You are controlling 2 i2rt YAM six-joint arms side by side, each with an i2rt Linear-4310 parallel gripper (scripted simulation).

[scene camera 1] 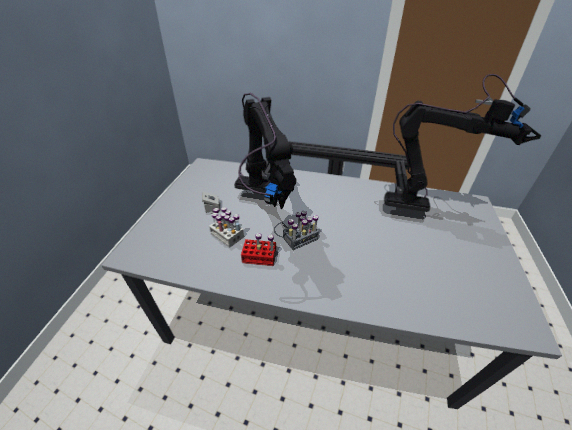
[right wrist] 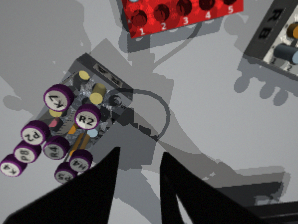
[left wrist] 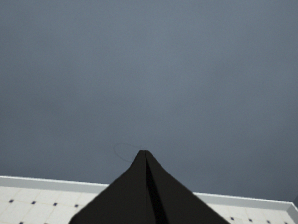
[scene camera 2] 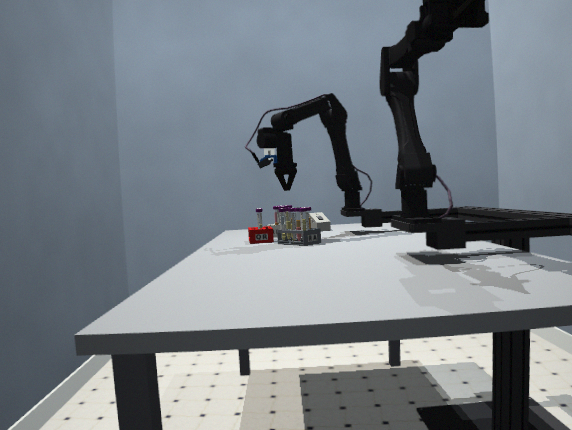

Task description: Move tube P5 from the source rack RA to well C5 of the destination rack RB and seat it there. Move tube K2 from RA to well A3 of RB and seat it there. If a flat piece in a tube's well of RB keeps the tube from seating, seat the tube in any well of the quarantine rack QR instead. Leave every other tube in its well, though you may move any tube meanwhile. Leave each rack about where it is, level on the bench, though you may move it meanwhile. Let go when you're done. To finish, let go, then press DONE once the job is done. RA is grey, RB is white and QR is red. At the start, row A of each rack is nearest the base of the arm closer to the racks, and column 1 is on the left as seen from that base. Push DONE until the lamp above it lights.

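My left gripper (left wrist: 143,158) is there, and so is my right gripper (scene camera 2: 287,190), which you'd also find in the right wrist view, my right gripper (right wrist: 140,157). There's a grey rack RA (right wrist: 119,95) as well, but the grey rack RA is out of frame in the left wrist view.
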